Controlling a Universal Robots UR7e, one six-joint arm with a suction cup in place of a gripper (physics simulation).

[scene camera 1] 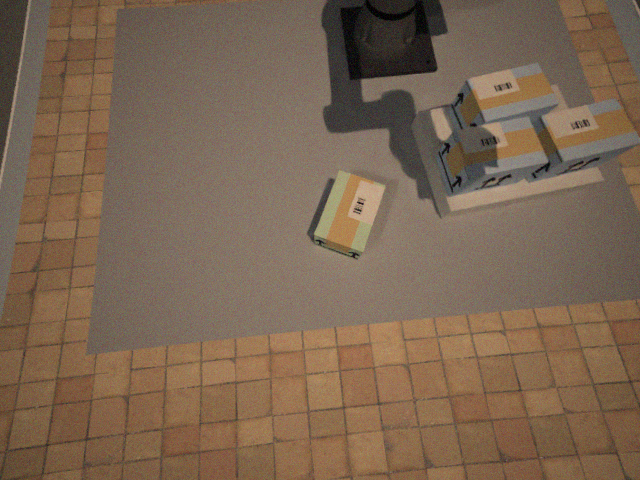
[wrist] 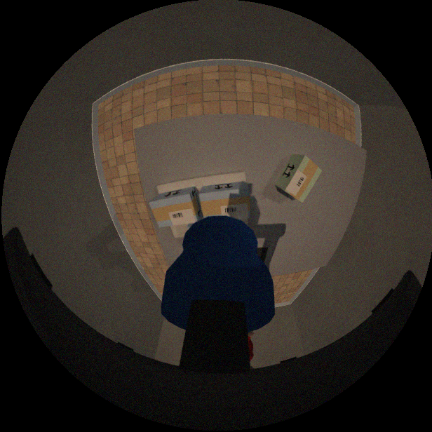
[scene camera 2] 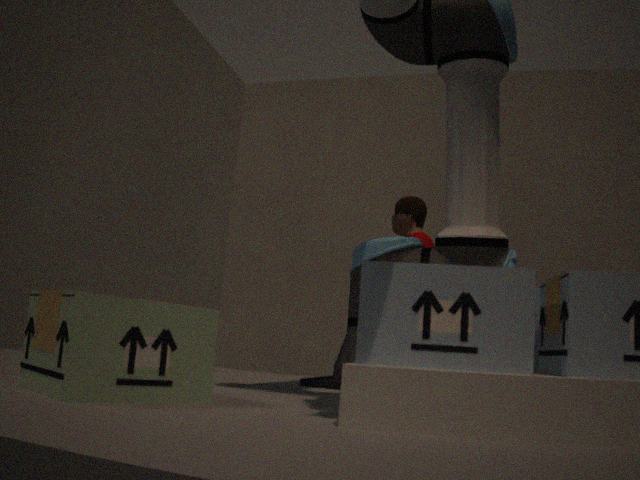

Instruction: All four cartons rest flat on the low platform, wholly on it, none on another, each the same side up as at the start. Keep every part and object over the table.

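Frame: origin at the arm's base, x up, y left, z back, level; centimetres.
Seen in the pictures: arm's base, origin of its link: [scene camera 1: 383, 36].
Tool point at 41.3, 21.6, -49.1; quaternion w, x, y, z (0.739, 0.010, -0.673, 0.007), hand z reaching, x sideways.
Observation:
Pixels of each thing's top centre, then the offset from my tool point to it, as dx, dy, dz. Level surfaces: height alone.
- green carton, centre of its top: [scene camera 2: 126, 300] [scene camera 1: 350, 209] -33.8, -28.8, -1.3
- low platform, centre of its top: [scene camera 2: 527, 372] [scene camera 1: 506, 144] -37.6, +4.1, +16.7
- grey table, height of its surface: dx -42.4
A green carton [scene camera 1: 348, 214] [scene camera 2: 98, 356] [wrist: 298, 178] stands upright on the table, apart from the low platform [scene camera 1: 491, 198] [scene camera 2: 465, 403] [wrist: 200, 182]. Three blue cartons sit upright on the platform: a front left one [scene camera 1: 522, 142] [scene camera 2: 447, 279] [wrist: 225, 201], a right one [scene camera 1: 589, 129] [scene camera 2: 599, 320] [wrist: 175, 210] and a back one [scene camera 1: 509, 93], hidden in the wrist view. The right one reaches the platform's right edge; I cannot tell whether it overhangs. None is stacked. My blue suction cup [wrist: 220, 235] is off and holds nothing, high above the scene.
The arm's dark base [scene camera 1: 390, 51] stands behind and left of the platform. Bare platform top shows left of the back carton. The arm's shadow falls across the front left carton. A person [scene camera 2: 410, 217] in red is behind the arm. Tiled floor [scene camera 1: 310, 413] surrounds the grey table [scene camera 1: 206, 180].

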